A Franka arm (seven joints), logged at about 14 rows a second.
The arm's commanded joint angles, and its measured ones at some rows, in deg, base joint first. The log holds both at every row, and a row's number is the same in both.
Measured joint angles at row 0:
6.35 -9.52 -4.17 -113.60 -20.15 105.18 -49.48
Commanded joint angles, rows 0 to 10:
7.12 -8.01 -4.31 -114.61 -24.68 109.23 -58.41
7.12 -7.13 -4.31 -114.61 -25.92 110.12 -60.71
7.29 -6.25 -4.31 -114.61 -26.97 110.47 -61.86
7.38 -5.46 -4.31 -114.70 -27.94 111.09 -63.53
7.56 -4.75 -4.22 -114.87 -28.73 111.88 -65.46
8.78 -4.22 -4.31 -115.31 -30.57 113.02 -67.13
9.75 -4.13 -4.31 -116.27 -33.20 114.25 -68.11
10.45 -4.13 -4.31 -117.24 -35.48 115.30 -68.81
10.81 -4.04 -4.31 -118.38 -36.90 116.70 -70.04
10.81 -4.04 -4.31 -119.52 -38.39 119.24 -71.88
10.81 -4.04 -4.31 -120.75 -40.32 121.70 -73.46
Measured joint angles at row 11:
10.45 -3.03 -3.86 -117.46 -37.03 117.30 -70.17
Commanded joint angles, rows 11 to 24:
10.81 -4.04 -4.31 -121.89 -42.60 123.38 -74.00
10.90 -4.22 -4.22 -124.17 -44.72 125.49 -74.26
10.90 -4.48 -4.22 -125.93 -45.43 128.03 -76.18
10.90 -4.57 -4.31 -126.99 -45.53 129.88 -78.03
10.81 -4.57 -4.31 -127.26 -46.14 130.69 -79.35
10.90 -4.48 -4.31 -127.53 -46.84 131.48 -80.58
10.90 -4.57 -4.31 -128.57 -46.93 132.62 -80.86
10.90 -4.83 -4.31 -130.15 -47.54 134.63 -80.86
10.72 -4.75 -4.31 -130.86 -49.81 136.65 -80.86
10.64 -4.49 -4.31 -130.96 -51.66 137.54 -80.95
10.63 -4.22 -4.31 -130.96 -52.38 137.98 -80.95
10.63 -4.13 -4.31 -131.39 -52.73 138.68 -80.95
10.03 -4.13 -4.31 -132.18 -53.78 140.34 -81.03
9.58 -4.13 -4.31 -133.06 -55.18 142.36 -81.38
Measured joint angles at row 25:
10.58 -3.01 -4.14 -130.31 -52.55 138.41 -80.34
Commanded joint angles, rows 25 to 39:
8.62 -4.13 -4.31 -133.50 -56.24 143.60 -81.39
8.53 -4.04 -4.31 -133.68 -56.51 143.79 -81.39
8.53 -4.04 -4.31 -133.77 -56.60 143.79 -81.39
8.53 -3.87 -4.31 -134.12 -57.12 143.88 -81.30
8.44 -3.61 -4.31 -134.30 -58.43 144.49 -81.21
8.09 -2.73 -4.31 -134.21 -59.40 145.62 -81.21
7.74 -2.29 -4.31 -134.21 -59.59 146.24 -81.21
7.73 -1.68 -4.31 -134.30 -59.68 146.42 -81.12
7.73 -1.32 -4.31 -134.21 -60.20 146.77 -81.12
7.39 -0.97 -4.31 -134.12 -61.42 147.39 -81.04
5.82 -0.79 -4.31 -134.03 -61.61 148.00 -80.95
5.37 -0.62 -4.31 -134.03 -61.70 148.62 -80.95
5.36 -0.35 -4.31 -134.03 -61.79 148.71 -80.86
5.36 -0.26 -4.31 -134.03 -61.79 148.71 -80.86
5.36 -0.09 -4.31 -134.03 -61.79 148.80 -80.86
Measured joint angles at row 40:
6.13 -0.49 -4.65 -133.71 -60.53 147.28 -80.82
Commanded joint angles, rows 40 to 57:
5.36 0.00 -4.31 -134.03 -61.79 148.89 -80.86
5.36 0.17 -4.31 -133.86 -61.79 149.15 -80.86
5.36 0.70 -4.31 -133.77 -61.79 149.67 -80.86
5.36 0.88 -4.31 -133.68 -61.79 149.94 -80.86
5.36 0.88 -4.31 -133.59 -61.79 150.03 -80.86
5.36 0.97 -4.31 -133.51 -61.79 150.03 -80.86
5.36 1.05 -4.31 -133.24 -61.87 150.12 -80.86
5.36 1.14 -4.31 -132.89 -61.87 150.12 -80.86
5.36 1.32 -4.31 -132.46 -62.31 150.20 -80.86
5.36 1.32 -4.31 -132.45 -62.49 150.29 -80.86
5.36 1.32 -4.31 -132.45 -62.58 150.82 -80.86
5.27 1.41 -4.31 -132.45 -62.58 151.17 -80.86
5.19 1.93 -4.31 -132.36 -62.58 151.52 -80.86
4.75 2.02 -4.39 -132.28 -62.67 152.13 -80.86
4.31 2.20 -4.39 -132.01 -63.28 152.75 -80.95
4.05 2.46 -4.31 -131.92 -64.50 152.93 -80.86
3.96 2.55 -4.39 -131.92 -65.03 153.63 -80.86
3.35 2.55 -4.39 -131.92 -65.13 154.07 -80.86
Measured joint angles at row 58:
4.90 1.25 -4.64 -133.02 -63.34 151.99 -80.82
